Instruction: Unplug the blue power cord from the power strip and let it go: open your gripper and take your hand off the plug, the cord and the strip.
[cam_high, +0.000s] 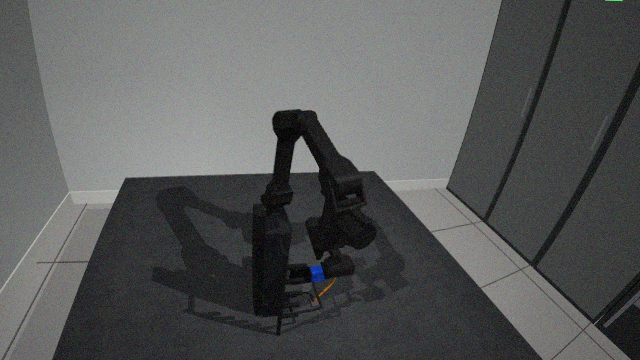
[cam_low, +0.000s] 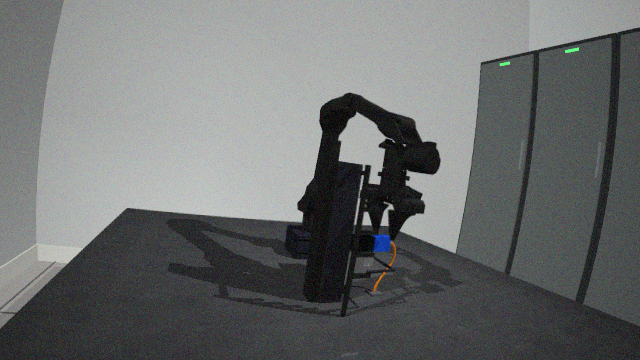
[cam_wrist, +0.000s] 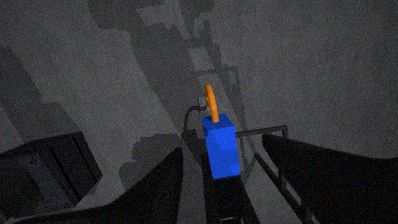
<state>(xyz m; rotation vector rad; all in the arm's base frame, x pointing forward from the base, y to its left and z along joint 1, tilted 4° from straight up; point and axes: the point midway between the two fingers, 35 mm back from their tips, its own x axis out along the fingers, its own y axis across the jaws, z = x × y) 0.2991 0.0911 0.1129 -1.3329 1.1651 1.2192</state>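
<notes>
The blue plug lies 1 cm ahead of my gripper tip, 3 cm to the right of it and 1 cm below it. The rest, counted from my gripper tip: dark upright panel 2 cm ahead, 14 cm to the right.
</notes>
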